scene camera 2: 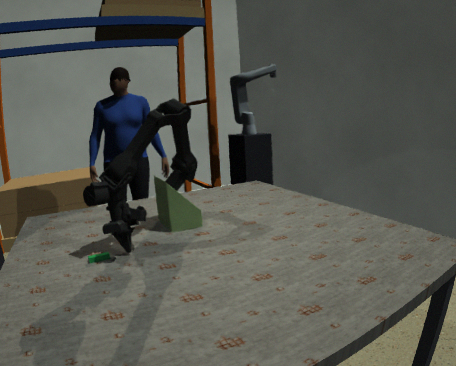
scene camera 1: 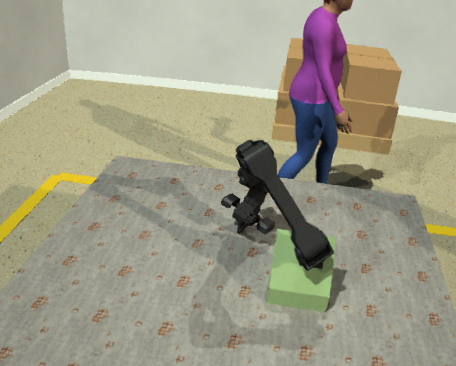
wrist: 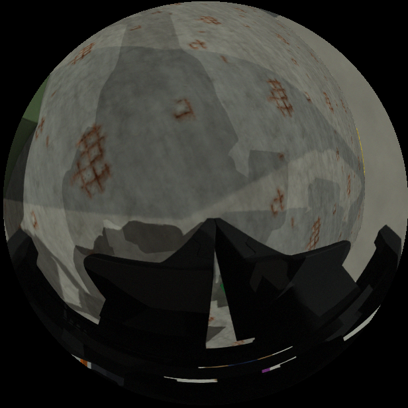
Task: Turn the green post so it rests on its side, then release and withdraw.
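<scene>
The green post lies on its side on the table in the second scene view. A small bit of the green post shows through the gap between the fingers in the wrist view. It does not show in the first scene view, where the arm may hide it. My gripper is shut and empty, fingertips together and pointing down close to the table. In the second scene view the tips are a little to the right of the post, apart from it.
A pale green wedge-shaped block stands on the patterned grey table, beneath part of the arm in the first scene view. People, cardboard boxes and another robot arm are beyond the table.
</scene>
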